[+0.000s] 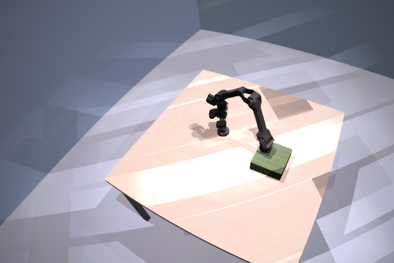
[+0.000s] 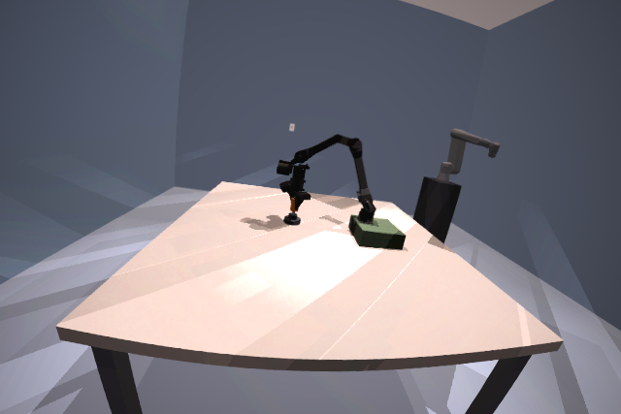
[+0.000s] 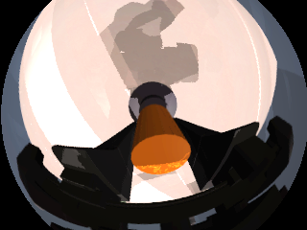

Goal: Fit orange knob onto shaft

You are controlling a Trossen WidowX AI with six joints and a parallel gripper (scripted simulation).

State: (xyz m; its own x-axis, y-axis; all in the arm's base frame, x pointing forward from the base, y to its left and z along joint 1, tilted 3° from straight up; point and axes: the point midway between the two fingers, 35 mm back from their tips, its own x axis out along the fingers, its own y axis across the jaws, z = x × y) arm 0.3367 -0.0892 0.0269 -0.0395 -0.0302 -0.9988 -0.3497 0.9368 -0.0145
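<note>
The orange knob is 3 cm above my gripper tip. Round my gripper tip: round pedestal: 4 cm below.
</note>
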